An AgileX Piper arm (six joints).
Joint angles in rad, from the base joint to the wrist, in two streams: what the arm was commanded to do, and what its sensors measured. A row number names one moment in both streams.
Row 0, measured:
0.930, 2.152, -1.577, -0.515, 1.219, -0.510
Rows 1 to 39, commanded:
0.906, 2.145, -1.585, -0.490, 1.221, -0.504
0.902, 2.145, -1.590, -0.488, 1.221, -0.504
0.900, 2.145, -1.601, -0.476, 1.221, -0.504
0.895, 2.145, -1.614, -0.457, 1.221, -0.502
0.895, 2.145, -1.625, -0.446, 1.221, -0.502
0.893, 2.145, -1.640, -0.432, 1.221, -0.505
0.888, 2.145, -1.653, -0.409, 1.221, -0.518
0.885, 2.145, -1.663, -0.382, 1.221, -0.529
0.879, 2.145, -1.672, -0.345, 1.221, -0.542
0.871, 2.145, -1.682, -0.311, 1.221, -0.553
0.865, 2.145, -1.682, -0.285, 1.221, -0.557
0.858, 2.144, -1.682, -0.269, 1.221, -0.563
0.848, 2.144, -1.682, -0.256, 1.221, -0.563
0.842, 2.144, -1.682, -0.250, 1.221, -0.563
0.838, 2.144, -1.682, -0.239, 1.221, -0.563
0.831, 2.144, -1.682, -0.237, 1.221, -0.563
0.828, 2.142, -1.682, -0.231, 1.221, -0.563
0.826, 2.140, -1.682, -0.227, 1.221, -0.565
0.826, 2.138, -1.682, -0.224, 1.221, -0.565
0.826, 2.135, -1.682, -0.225, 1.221, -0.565
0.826, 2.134, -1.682, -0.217, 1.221, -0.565
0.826, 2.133, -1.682, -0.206, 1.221, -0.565
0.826, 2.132, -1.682, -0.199, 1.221, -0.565
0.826, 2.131, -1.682, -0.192, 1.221, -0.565
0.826, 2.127, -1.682, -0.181, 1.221, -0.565
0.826, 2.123, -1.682, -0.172, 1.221, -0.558
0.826, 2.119, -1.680, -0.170, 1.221, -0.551
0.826, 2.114, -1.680, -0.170, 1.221, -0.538
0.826, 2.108, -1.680, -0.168, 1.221, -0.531
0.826, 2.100, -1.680, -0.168, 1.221, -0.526
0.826, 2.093, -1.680, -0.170, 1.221, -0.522
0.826, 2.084, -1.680, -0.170, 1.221, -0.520
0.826, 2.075, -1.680, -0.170, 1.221, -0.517
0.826, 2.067, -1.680, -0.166, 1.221, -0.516
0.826, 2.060, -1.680, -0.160, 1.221, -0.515
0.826, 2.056, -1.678, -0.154, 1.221, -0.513
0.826, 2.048, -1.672, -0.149, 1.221, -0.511
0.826, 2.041, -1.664, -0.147, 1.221, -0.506
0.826, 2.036, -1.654, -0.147, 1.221, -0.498
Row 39, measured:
0.831, 2.070, -1.674, -0.161, 1.219, -0.519
